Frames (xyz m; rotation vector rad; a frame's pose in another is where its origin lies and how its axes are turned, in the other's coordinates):
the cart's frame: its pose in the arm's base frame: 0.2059 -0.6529 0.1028 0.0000 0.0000 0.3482
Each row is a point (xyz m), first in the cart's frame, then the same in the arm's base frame.
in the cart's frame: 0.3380 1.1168 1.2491
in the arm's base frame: 0.1426 0.5122 1.3519
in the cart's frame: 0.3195 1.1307 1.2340
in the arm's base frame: 0.1204 0.5190 1.3368
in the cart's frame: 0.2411 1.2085 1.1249
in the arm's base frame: 0.0202 0.5653 1.2277
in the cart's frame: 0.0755 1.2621 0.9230
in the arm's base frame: -0.1538 0.5592 1.0258
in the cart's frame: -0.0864 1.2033 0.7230
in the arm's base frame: -0.2859 0.4487 0.8258
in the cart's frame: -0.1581 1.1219 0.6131
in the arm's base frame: -0.3255 0.3477 0.7159
